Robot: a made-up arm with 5 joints. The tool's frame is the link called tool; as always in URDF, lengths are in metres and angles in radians. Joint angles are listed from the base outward. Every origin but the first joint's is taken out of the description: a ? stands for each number. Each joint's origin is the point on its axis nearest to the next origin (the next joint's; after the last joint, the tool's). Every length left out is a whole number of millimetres.
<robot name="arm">
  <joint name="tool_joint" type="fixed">
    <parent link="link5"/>
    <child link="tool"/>
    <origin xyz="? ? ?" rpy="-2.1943 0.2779 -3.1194"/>
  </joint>
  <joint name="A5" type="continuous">
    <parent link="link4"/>
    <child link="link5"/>
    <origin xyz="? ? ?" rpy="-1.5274 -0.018 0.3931"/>
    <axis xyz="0 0 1"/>
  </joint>
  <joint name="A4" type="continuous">
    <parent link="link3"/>
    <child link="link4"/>
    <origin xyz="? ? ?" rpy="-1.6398 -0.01 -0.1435"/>
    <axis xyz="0 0 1"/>
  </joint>
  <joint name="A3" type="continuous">
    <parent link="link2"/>
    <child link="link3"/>
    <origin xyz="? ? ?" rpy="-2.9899 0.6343 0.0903"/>
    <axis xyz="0 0 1"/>
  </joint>
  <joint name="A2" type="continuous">
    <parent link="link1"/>
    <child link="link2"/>
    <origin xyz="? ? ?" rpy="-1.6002 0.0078 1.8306"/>
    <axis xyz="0 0 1"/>
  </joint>
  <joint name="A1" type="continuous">
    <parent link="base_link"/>
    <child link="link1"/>
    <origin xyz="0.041 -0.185 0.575" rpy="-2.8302 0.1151 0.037"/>
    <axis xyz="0 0 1"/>
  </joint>
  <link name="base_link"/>
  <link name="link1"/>
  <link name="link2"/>
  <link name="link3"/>
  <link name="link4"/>
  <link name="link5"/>
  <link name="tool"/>
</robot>
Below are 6 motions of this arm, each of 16 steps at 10 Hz.
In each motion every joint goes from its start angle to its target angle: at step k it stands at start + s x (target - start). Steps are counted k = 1, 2, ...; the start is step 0. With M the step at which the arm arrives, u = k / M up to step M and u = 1 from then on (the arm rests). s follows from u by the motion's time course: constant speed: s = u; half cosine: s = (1 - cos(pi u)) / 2; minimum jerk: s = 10 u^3 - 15 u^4 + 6 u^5.
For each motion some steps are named. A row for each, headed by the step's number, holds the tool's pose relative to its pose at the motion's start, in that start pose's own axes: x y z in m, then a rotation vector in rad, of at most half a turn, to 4 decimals.
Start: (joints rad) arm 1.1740 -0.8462 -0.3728 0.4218 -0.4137
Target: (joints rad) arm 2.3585 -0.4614 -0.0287 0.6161 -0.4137
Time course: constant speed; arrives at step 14
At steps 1, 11, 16:
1: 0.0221 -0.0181 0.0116 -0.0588 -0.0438 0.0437
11: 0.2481 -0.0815 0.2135 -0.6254 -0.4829 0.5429
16: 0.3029 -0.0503 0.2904 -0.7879 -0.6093 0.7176

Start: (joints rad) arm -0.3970 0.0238 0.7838 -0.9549 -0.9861
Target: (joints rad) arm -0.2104 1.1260 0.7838 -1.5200 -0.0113
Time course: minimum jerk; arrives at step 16
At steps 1, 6, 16:
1: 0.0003 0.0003 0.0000 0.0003 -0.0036 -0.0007
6: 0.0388 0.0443 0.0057 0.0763 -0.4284 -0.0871
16: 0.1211 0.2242 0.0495 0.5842 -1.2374 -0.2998

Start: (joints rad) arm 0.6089 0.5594 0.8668 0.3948 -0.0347
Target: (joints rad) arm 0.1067 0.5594 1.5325 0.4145 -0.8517
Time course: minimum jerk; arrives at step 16
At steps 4, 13, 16:
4: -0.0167 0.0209 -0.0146 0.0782 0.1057 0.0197
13: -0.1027 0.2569 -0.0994 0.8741 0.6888 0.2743
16: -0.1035 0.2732 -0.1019 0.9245 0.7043 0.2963

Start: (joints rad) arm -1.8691 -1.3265 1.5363 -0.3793 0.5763
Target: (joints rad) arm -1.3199 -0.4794 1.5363 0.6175 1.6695
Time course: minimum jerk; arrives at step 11
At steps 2, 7, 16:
2: 0.0221 -0.0026 -0.0060 -0.0010 -0.1050 -0.0234
7: 0.3905 -0.0696 0.1383 0.1233 -1.7212 -0.1863
16: 0.4754 -0.0610 0.2900 0.3350 -2.2429 -0.0758

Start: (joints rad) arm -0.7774 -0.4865 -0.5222 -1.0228 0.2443
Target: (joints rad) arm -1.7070 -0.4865 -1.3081 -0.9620 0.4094
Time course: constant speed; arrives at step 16
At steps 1, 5, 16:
1: -0.0140 -0.0061 0.0092 -0.0194 -0.0067 -0.0626
5: -0.0660 -0.0268 0.0530 -0.1238 -0.0477 -0.3035
16: -0.1714 -0.0477 0.2221 -0.6086 -0.2686 -0.8265

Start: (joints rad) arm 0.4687 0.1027 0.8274 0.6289 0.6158
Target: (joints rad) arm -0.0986 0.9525 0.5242 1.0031 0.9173
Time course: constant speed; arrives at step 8
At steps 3, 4, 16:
3: 0.0966 -0.0679 0.0517 -0.2990 -0.4645 -0.1315
4: 0.1204 -0.0945 0.0879 -0.4174 -0.6069 -0.1512
16: 0.1643 -0.1606 0.3085 -0.9563 -1.0893 -0.0784

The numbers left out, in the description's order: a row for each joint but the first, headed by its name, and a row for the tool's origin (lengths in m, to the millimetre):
tool: 0.016 -0.035 0
A5: -0.185 0.264 0
A4: -0.143 -0.086 0
A3: 0.037 0.029 0
A2: -0.033 0.102 0

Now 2 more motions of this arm.
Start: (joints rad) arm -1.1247 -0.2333 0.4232 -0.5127 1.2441
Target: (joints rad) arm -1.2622 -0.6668 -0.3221 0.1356 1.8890
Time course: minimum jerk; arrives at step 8
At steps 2, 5, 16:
2: 0.0159 0.0042 -0.0155 0.0147 -0.1155 -0.0428
5: 0.1546 0.0434 -0.0815 0.1927 -0.7899 -0.2852
16: 0.2316 0.0735 -0.0880 0.3327 -1.0611 -0.3922

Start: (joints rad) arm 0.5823 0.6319 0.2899 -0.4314 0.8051
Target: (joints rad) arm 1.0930 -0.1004 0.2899 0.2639 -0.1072
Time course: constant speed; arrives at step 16
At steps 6, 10, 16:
6: 0.0786 0.0653 -0.0711 0.3534 0.1866 0.6379
10: 0.1123 0.1433 -0.1024 0.5316 0.2830 1.1001
16: 0.1147 0.2821 -0.1106 0.6834 0.3635 1.8415

